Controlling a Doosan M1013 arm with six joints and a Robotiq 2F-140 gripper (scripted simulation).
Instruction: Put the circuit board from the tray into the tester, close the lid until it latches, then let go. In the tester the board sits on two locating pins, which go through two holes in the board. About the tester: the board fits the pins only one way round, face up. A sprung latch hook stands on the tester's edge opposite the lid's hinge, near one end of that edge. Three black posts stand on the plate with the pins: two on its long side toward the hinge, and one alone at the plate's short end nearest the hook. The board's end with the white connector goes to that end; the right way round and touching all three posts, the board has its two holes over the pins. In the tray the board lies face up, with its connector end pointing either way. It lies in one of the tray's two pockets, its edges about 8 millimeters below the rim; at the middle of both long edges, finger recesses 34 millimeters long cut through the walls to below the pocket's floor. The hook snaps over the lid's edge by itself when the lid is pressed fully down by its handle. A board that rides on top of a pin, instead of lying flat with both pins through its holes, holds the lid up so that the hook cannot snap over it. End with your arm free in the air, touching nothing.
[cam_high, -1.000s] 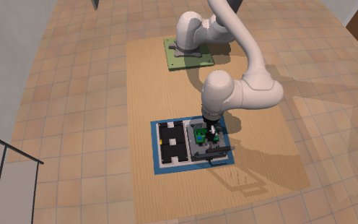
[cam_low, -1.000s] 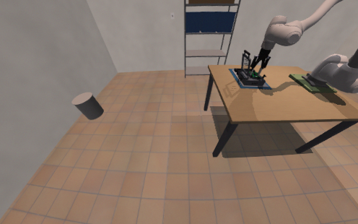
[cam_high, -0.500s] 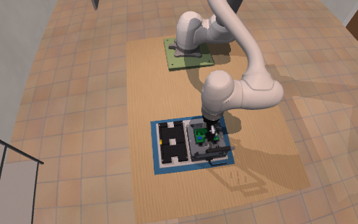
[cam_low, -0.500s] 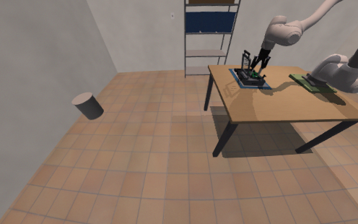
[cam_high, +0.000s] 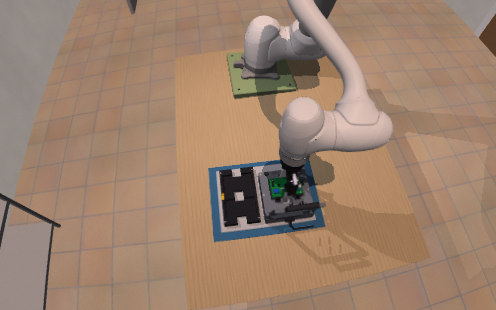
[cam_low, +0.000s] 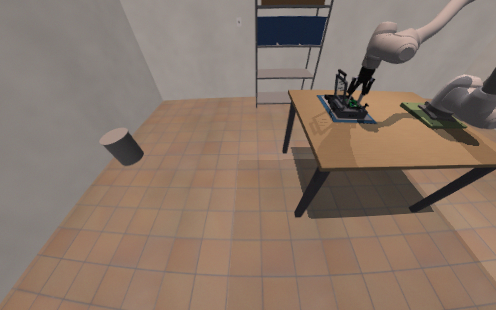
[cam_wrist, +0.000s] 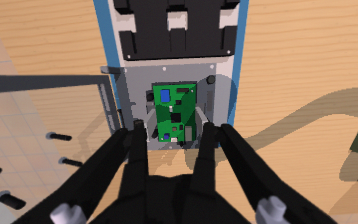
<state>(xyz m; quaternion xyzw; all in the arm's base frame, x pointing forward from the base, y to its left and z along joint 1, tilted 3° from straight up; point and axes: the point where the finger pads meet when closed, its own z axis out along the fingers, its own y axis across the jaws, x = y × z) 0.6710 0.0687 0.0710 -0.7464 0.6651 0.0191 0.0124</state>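
The green circuit board lies 20 mm below my hand. Also, from my hand: tester lid: 120 mm ahead, 80 mm above, 10 mm to the left; pin plate: 30 mm below, 10 mm to the left.
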